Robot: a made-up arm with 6 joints. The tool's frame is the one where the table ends. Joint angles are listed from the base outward.
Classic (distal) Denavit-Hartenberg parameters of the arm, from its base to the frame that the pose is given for. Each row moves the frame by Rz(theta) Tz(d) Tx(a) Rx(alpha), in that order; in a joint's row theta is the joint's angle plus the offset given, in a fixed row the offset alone. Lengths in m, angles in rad.
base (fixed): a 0.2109  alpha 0  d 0  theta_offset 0.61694
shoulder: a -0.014  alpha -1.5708  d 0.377  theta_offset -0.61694
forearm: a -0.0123  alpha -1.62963  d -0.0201  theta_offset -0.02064
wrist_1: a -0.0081  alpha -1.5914  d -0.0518  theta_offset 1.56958
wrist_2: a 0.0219  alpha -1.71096  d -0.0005  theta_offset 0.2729
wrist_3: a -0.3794  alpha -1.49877  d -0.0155  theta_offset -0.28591
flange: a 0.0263  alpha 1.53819  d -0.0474  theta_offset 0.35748
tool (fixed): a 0  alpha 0  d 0.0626  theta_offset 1.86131
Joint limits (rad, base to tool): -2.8..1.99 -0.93..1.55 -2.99..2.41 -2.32..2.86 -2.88..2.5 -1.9..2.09
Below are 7 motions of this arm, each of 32 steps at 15 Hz.
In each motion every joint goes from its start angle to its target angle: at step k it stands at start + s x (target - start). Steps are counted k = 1, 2, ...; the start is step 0. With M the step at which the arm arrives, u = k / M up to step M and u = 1 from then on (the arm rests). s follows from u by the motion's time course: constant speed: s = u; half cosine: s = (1 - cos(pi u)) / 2; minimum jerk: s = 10 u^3 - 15 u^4 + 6 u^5.
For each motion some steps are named. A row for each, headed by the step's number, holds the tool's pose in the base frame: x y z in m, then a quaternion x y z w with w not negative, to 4 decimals.
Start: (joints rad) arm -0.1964 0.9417 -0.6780 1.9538 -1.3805 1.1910
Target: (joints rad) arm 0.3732 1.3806 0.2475 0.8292 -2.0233 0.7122
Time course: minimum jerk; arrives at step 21
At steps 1, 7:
1: 0.4181 0.2136 0.2242 0.0210 -0.4480 0.4465 0.7742
7: 0.4145 0.1952 0.2000 -0.0179 -0.4240 0.3513 0.8346

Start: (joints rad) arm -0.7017 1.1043 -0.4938 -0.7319 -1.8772 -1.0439
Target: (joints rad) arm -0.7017 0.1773 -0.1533 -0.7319 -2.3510 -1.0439
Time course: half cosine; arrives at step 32
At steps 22, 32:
22: 0.2126 -0.2241 0.1942 -0.0358 0.6395 -0.7601 0.1092
32: 0.1666 -0.2574 0.2563 0.0397 0.5706 -0.8170 0.0734

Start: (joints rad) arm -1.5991 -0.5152 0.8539 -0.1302 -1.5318 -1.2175
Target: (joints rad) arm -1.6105 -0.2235 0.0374 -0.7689 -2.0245 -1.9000
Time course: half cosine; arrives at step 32
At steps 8, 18, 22, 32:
8: -0.1988 -0.0301 0.5287 -0.3387 -0.2252 0.8584 0.3126
18: -0.1684 -0.1290 0.4650 -0.4306 -0.4080 0.7884 0.1626
22: -0.1445 -0.1666 0.4189 -0.4578 -0.4953 0.7309 0.1045
32: -0.1034 -0.2026 0.3479 -0.4799 -0.6058 0.6333 0.0399

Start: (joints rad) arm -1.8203 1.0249 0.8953 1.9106 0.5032 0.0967
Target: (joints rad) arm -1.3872 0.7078 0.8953 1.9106 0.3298 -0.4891
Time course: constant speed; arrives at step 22
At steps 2, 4, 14, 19, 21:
2: 0.2114 0.4097 0.4080 0.1837 0.9415 -0.1541 0.2366
4: 0.1963 0.4149 0.3957 0.1480 0.9498 -0.1392 0.2378
14: 0.1140 0.4218 0.3339 -0.0328 0.9724 -0.0677 0.2208
19: 0.0712 0.4126 0.3033 -0.1219 0.9718 -0.0358 0.1986
21: 0.0542 0.4065 0.2912 -0.1569 0.9694 -0.0241 0.1873

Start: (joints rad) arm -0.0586 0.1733 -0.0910 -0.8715 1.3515 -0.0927
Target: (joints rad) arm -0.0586 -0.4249 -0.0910 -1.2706 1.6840 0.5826
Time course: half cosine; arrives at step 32
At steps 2, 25, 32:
2: -0.1351 0.1456 0.5994 0.4309 -0.0200 0.5940 0.6791
25: -0.1764 0.0679 0.3393 0.4926 -0.1072 0.7987 0.3285
32: -0.1670 0.0632 0.3041 0.4814 -0.0999 0.8251 0.2783

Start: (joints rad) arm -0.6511 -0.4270 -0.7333 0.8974 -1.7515 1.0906
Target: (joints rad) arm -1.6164 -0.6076 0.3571 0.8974 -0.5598 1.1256
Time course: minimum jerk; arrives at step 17
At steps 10, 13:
10: 0.2053 -0.1356 0.4390 -0.4755 -0.5842 -0.4246 0.5023
13: 0.1147 -0.1252 0.3645 -0.4776 -0.4757 -0.5935 0.4397

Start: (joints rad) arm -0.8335 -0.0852 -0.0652 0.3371 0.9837 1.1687
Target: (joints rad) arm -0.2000 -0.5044 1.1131 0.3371 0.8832 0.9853
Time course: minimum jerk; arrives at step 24
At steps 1, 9, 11, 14, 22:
1: 0.0801 0.4022 0.2806 0.5061 0.0478 -0.0559 0.8593
9: 0.1424 0.3936 0.2609 0.4628 -0.0491 -0.0912 0.8804
11: 0.1769 0.3869 0.2606 0.4477 -0.1037 -0.1084 0.8815
14: 0.2292 0.3749 0.2763 0.4374 -0.1884 -0.1355 0.8688
22: 0.2932 0.3529 0.3329 0.4547 -0.2988 -0.1803 0.8194

